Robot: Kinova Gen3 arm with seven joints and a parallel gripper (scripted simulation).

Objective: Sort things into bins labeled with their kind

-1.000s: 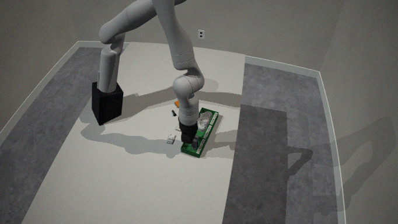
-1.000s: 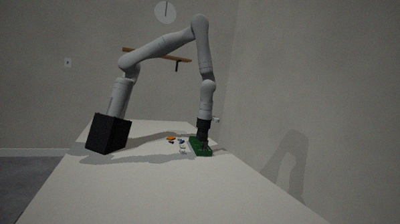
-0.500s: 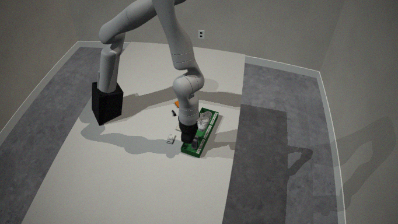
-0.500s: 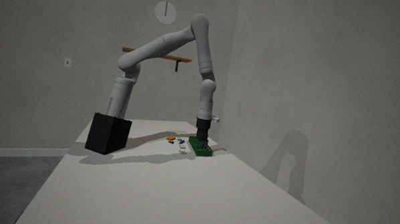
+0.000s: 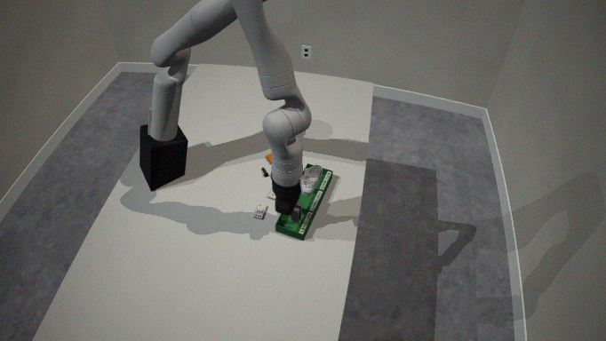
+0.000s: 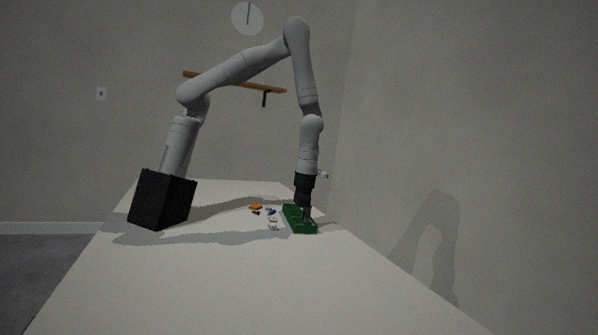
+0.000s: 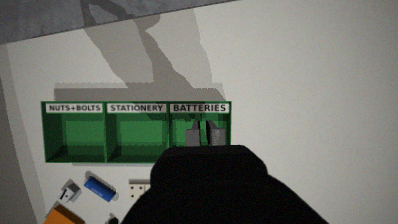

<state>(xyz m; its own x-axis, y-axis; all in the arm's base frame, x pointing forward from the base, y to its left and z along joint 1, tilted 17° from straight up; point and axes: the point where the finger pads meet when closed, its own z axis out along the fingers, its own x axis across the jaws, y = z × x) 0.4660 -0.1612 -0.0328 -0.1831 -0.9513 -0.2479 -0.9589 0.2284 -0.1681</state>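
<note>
My hand is 9 cm to the right of the green three-part bin, 3 cm above it and 1 cm short of it. From my hand the other things lie so: black bolt (18 cm to the left, 13 cm behind, 4 cm below); grey piece (23 cm to the left, 6 cm behind, 4 cm below); blue battery (18 cm to the left, 6 cm behind, 4 cm below).
</note>
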